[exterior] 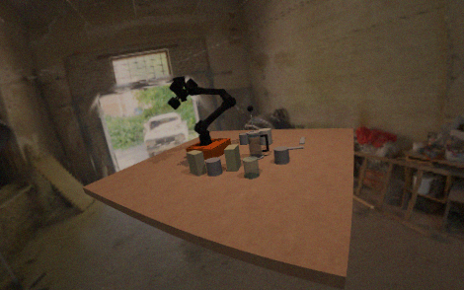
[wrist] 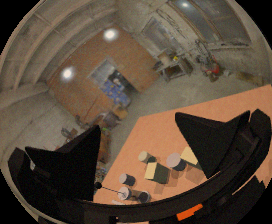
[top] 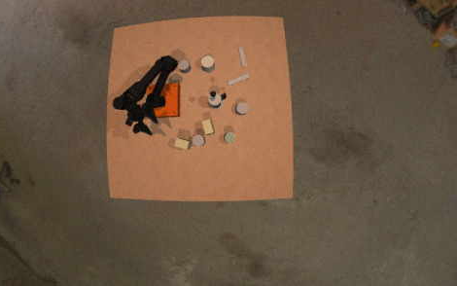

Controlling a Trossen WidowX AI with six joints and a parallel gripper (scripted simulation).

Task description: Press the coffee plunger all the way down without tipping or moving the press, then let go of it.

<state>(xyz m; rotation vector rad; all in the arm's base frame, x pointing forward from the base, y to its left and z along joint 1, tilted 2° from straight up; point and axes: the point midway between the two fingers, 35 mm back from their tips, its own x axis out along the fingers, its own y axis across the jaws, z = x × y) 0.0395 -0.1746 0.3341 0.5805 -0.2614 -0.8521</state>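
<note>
Now: gripper tip 30 cm short of the coffee press, 16 cm to the right of it and 26 cm above it.
</note>
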